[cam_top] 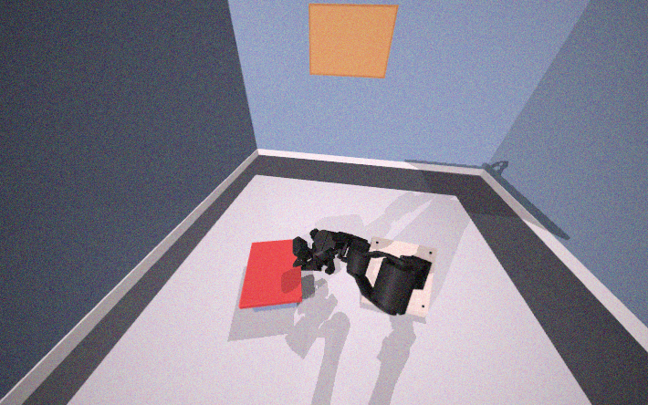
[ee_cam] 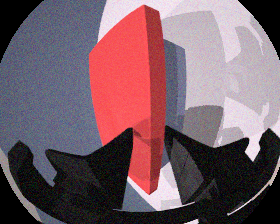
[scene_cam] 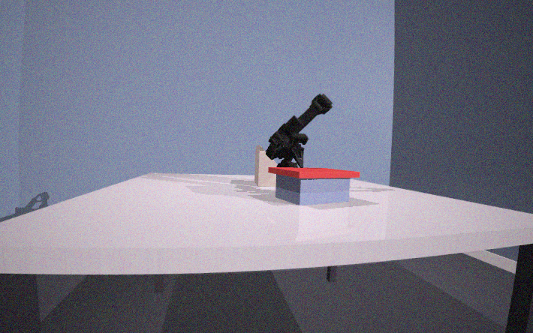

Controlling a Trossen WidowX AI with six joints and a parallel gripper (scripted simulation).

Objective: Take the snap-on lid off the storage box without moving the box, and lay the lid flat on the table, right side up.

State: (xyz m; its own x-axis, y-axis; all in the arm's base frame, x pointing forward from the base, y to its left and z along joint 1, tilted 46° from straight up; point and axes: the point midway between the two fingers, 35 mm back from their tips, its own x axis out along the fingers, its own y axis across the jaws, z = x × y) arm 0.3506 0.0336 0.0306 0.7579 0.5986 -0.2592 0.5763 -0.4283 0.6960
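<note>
My gripper tip is 70 mm short of the red lid, 20 mm to the right of it and 10 mm below it. From my gripper tip the other things lie so: storage box: 70 mm ahead, 20 mm to the left, 40 mm below.
</note>
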